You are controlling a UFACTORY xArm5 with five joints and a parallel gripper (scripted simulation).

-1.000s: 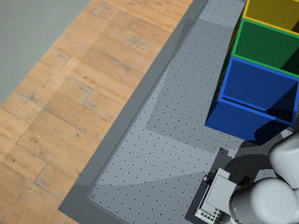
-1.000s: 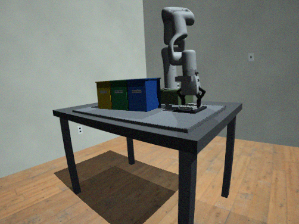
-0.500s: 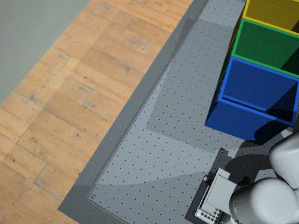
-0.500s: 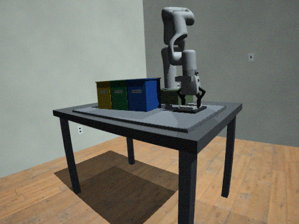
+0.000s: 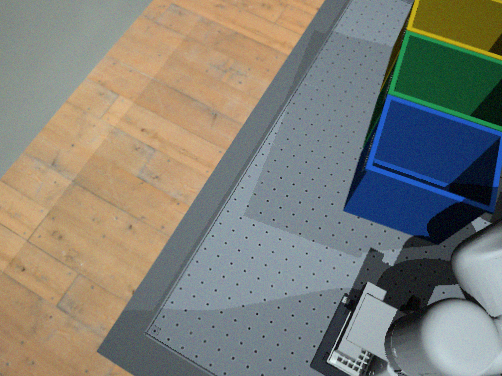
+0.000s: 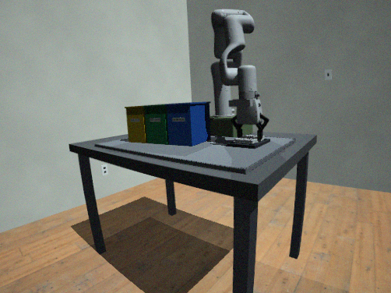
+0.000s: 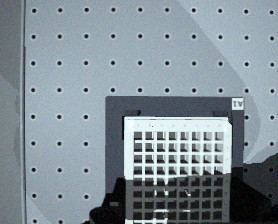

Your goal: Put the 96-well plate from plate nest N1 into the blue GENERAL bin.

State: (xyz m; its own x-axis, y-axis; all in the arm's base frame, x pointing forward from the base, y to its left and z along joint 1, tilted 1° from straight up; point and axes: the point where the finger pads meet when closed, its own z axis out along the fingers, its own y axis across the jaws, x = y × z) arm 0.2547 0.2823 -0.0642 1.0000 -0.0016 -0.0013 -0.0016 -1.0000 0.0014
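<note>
Right now the dark plate nest is 2 cm below my hand. Also, from my hand: 96-well plate 1 cm below; green bin 9 cm ahead, 39 cm to the right, 6 cm above; blue bin 7 cm ahead, 26 cm to the right, 6 cm above.
</note>
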